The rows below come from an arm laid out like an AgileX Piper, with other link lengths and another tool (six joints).
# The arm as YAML. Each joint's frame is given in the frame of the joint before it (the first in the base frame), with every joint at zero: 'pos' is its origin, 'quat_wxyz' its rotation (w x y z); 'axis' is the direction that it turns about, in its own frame. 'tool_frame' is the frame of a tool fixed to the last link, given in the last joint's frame.
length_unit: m
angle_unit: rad
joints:
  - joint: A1
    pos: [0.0, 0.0, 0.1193]
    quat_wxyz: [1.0, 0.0, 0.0, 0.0]
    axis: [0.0, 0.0, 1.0]
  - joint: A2
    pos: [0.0, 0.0, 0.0]
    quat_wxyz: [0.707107, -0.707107, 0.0, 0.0]
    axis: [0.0, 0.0, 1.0]
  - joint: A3
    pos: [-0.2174, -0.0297, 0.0]
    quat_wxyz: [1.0, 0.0, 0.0, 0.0]
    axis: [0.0, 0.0, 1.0]
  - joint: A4
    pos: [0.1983, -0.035, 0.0]
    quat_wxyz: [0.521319, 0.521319, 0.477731, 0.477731]
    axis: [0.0, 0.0, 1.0]
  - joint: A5
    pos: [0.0, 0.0, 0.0]
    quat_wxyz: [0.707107, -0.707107, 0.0, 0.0]
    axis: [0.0, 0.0, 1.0]
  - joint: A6
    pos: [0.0, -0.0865, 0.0]
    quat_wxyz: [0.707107, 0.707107, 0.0, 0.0]
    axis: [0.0, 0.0, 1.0]
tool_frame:
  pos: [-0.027, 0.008, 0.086]
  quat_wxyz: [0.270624, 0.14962, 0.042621, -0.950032]
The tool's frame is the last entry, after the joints.
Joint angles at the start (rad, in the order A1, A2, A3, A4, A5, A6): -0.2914 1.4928 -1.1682 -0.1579 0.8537 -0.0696
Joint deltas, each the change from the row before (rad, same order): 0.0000 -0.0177 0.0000 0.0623 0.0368 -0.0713; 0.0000 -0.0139 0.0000 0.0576 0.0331 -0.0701; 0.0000 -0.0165 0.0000 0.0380 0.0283 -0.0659; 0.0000 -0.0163 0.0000 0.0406 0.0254 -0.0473; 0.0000 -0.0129 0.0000 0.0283 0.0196 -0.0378; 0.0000 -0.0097 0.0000 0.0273 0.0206 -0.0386; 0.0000 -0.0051 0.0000 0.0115 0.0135 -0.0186; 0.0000 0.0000 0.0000 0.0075 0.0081 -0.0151; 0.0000 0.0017 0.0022 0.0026 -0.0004 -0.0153; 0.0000 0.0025 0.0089 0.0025 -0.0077 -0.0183; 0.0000 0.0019 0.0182 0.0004 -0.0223 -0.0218
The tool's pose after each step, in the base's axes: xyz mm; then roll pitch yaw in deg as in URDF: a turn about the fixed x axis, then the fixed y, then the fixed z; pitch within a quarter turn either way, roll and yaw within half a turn. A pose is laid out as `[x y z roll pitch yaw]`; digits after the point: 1 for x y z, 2 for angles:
[295.0 -88.1 168.3 -172.62 -44.00 -41.88]
[291.5 -78.2 169.1 -171.54 -42.22 -39.82]
[287.8 -70.6 171.3 -171.24 -41.34 -37.06]
[284.7 -63.0 174.2 -169.99 -40.50 -35.80]
[282.1 -57.3 176.6 -169.20 -40.00 -34.54]
[279.5 -51.7 178.1 -168.53 -39.35 -33.09]
[277.6 -48.9 178.7 -168.36 -38.91 -32.24]
[276.6 -47.1 178.2 -168.36 -38.52 -31.46]
[276.4 -46.3 177.1 -168.62 -38.46 -30.51]
[276.2 -45.6 174.5 -168.97 -38.41 -29.40]
[276.3 -45.4 170.6 -169.49 -38.75 -28.08]

